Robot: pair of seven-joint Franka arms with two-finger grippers.
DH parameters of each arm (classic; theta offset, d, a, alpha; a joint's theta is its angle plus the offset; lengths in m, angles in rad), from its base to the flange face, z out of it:
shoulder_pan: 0 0.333 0 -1.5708
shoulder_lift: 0 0 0 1.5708
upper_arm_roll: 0 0.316 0.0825 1.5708
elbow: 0 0 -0.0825 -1.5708
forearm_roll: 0 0.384 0 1.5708
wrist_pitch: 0 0 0.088 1.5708
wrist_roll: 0 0.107 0 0
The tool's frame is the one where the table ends.
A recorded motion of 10 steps. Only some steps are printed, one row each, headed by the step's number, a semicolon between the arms.
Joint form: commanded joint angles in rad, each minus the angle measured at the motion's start. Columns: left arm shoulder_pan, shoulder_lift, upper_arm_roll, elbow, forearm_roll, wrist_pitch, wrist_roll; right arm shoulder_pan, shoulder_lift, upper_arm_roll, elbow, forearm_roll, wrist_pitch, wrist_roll.
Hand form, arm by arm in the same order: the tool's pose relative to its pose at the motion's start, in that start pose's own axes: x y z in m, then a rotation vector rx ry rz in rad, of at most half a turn. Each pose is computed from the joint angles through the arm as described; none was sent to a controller.
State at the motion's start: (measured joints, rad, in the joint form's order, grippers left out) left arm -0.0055 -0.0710 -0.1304 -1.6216 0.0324 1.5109 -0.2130; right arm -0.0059 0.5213 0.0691 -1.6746 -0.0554 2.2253 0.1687
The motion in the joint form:
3: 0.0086 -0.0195 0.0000 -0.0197 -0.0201 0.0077 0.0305; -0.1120 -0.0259 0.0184 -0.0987 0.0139 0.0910 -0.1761
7: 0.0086 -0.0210 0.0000 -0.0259 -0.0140 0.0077 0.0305; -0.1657 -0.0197 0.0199 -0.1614 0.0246 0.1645 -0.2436
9: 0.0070 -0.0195 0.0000 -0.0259 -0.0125 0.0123 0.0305; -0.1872 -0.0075 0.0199 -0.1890 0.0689 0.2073 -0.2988
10: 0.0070 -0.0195 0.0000 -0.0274 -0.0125 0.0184 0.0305; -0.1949 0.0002 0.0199 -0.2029 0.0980 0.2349 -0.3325
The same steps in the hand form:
3: -0.0050 -0.0027 -0.0012 -0.0189 0.0034 0.0227; -0.0116 0.0629 0.0178 0.0177 0.0176 -0.0747
7: -0.0053 -0.0034 0.0009 -0.0118 0.0000 0.0225; -0.0233 0.0960 0.0420 0.0253 0.0233 -0.0838
9: -0.0045 -0.0026 0.0012 -0.0111 0.0034 0.0241; -0.0293 0.1090 0.0574 0.0546 0.0289 -0.0845
10: -0.0039 -0.0024 0.0014 -0.0120 0.0079 0.0241; -0.0321 0.1137 0.0655 0.0721 0.0374 -0.0874

